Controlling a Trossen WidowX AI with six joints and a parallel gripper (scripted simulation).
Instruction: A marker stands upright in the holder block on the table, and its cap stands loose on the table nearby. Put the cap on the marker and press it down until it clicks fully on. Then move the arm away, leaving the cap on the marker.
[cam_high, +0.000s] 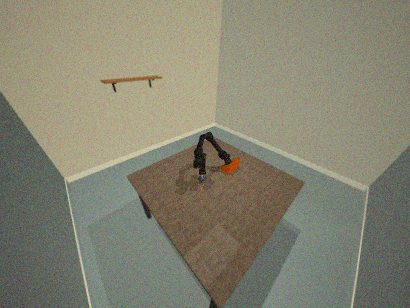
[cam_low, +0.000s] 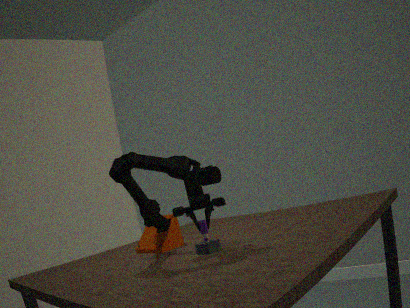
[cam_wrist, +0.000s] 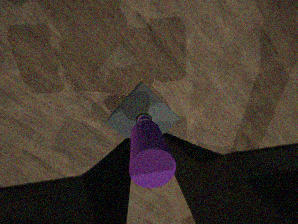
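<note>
Now: gripper tip 10 mm below the purple cap. From my gripper tip the other things lie so: grey holder block 70 mm below.
</note>
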